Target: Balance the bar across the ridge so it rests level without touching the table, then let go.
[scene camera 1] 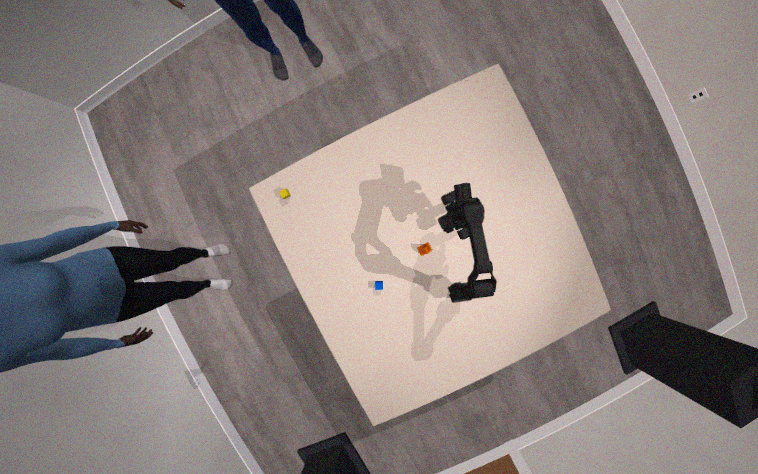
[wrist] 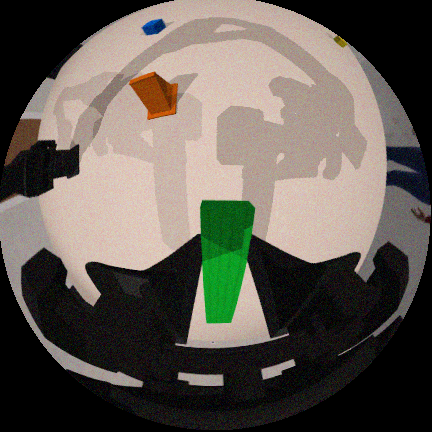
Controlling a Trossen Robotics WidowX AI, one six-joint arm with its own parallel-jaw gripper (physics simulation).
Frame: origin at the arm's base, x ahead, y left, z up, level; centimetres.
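Seen in the pictures: gripper, fingertip midpoint: [wrist: 223, 238]; arm's base at its link origin: [scene camera 1: 456, 290] [wrist: 72, 161].
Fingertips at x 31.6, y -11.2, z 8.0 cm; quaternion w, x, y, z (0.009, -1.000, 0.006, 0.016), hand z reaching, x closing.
Observation:
Pixels of each thing's top centre, then the offset from my fingertips to it. Level surfaces: height alone.
- green bar at its top centre: [wrist: 221, 294] dy -4.9, dx -0.1, dz +1.6 cm
- orange ridge at its top centre: [wrist: 142, 78] [scene camera 1: 426, 250] dy +16.0, dx -8.0, dz -1.9 cm
- pale table at its surface level: dz -8.0 cm
- blue cube at its top centre: [scene camera 1: 378, 286] dy +41.4, dx -13.3, dz -4.7 cm
- yellow cube at its top centre: [scene camera 1: 283, 193] dy +61.2, dx +42.4, dz -4.7 cm
A green bar [wrist: 225, 230] is held between the two black fingers of my gripper [wrist: 223, 238] in the wrist view, sticking out ahead of the fingertips. In the scene view the gripper is at the upper end of the arm, and the bar is hidden there. The orange ridge [scene camera 1: 424, 248] [wrist: 159, 96] stands on the pale table [scene camera 1: 531, 167] [wrist: 300, 215]. In the scene view it is below and left of the gripper; in the wrist view it is up and left of the bar. The bar is apart from the ridge and held above the table.
A blue cube [scene camera 1: 379, 285] [wrist: 153, 27] lies on the table beyond the ridge. A yellow cube [scene camera 1: 284, 193] [wrist: 341, 41] lies near the table's left corner. The arm's base [scene camera 1: 463, 291] stands below the gripper in the scene view. Arm shadows cross the table. People stand outside its edges.

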